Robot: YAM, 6 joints.
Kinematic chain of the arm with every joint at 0, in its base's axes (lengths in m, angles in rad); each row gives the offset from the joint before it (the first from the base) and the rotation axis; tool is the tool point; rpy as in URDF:
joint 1: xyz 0 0 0.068 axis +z
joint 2: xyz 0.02 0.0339 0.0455 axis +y
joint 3: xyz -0.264 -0.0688 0 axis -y
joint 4: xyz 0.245 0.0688 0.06 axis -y
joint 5: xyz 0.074 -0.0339 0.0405 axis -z
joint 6: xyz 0.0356 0 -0.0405 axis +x
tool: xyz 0 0 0 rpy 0 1.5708 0
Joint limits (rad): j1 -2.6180..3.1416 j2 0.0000..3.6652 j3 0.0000..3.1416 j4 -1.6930..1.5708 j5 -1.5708..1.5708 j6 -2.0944..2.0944
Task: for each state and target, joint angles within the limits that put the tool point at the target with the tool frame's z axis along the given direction. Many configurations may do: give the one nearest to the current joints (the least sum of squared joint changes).
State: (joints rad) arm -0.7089 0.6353 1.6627 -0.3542 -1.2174 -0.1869
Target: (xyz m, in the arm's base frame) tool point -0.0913 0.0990 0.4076 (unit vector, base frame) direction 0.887 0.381 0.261
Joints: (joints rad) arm -0.6076 0.0019 1.2195 -0.7452 -0.9599 -0.1869
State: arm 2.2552 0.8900 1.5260 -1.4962 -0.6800 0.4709
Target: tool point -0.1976 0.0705 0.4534 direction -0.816 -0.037 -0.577
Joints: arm 2.7388 1.2175 1.6563 -1.1035 -0.3617 0.4709
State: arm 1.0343 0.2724 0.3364 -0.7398 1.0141 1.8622
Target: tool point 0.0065 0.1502 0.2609 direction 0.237 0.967 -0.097
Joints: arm 1.5875 0.5232 0.3877 0.0351 0.2558 1.8622
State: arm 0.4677 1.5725 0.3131 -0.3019 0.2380 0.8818
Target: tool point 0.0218 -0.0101 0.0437 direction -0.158 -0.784 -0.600
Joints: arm 0.5761 1.7873 0.0020 -0.5360 0.6083 0.8818
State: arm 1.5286 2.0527 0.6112 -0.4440 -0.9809 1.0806
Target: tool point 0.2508 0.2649 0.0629 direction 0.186 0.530 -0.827
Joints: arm 0.7892 2.0580 0.9567 0.0807 -0.2438 1.0806
